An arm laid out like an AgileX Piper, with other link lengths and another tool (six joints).
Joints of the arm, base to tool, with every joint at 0 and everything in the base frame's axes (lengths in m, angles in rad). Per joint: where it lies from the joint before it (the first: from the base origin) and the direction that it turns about. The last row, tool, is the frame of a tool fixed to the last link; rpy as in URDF.
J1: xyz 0 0 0.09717 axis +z
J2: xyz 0 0 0 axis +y
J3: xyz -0.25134 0 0.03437 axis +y
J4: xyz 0.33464 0 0.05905 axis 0.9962 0 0.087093
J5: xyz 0 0 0 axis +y
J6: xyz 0.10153 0 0.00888 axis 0.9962 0 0.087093
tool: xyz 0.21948 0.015 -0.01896 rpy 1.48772 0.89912 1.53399
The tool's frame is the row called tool.
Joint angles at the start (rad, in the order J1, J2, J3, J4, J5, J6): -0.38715 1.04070 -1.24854 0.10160 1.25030 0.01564
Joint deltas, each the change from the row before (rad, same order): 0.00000 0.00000 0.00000 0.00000 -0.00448 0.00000; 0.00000 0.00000 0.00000 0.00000 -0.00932 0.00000; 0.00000 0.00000 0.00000 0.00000 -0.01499 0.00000; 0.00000 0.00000 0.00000 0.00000 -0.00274 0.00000; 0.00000 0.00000 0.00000 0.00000 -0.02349 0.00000; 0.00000 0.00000 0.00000 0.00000 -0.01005 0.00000; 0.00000 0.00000 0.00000 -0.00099 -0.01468 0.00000; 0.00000 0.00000 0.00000 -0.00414 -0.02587 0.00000; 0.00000 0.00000 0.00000 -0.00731 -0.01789 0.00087; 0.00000 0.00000 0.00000 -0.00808 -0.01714 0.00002; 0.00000 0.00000 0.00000 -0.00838 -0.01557 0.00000; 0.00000 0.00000 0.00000 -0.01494 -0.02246 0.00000
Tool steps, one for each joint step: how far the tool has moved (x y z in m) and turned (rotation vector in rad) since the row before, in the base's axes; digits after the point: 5 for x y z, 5 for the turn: 0.00116 -0.00050 0.00069 -0.00156 -0.00418 -0.00043; 0.00240 -0.00105 0.00145 -0.00325 -0.00869 -0.00090; 0.00383 -0.00168 0.00238 -0.00522 -0.01398 -0.00145; 0.00070 -0.00031 0.00044 -0.00095 -0.00255 -0.00027; 0.00592 -0.00261 0.00388 -0.00818 -0.02190 -0.00228; 0.00250 -0.00111 0.00170 -0.00350 -0.00937 -0.00098; 0.00353 -0.00190 0.00249 -0.00599 -0.01333 -0.00171; 0.00588 -0.00401 0.00443 -0.01270 -0.02262 -0.00364; 0.00357 -0.00399 0.00300 -0.01219 -0.01419 -0.00436; 0.00324 -0.00411 0.00292 -0.01320 -0.01306 -0.00376; 0.00279 -0.00399 0.00270 -0.01296 -0.01148 -0.00358; 0.00365 -0.00648 0.00394 -0.02130 -0.01552 -0.00574
